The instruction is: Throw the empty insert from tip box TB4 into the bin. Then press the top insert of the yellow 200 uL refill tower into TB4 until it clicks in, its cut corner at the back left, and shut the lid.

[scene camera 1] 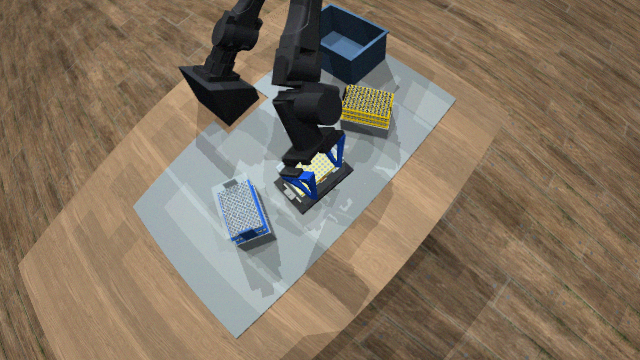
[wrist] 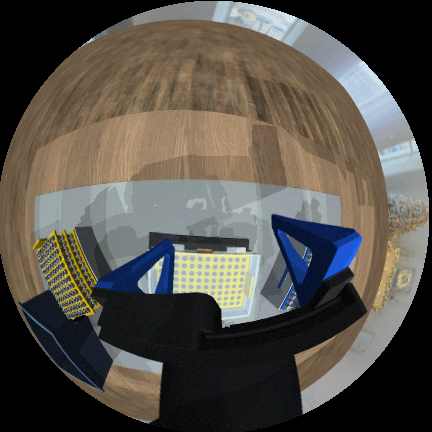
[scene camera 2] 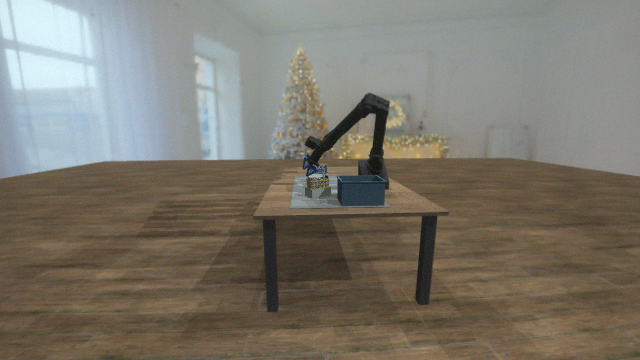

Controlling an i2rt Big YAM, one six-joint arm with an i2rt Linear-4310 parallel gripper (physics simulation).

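Tip box TB4, a clear box (wrist: 255,285), sits in a dark holder (scene camera 1: 325,193) (wrist: 200,241). A pale yellow insert (scene camera 1: 320,166) (wrist: 212,275) with rows of round holes lies in it. My gripper (scene camera 1: 326,181) (wrist: 219,232) is open and empty above the box, its blue fingers spread towards the two ends; it also shows small in scene camera 2 (scene camera 2: 310,167). The yellow refill tower (scene camera 1: 368,106) (scene camera 2: 318,183) (wrist: 65,275) stands on a grey base. The blue bin (scene camera 1: 353,65) (scene camera 2: 361,192) (wrist: 70,342) stands beyond the tower. The lid's state cannot be told; my wrist hides part of the box.
A blue-framed tip rack (scene camera 1: 242,212) with white tips stands on the other side of TB4 from the yellow tower; part of it shows behind a finger in the wrist view. A grey mat (scene camera 1: 200,260) lies under these things on the wooden table (scene camera 1: 85,265).
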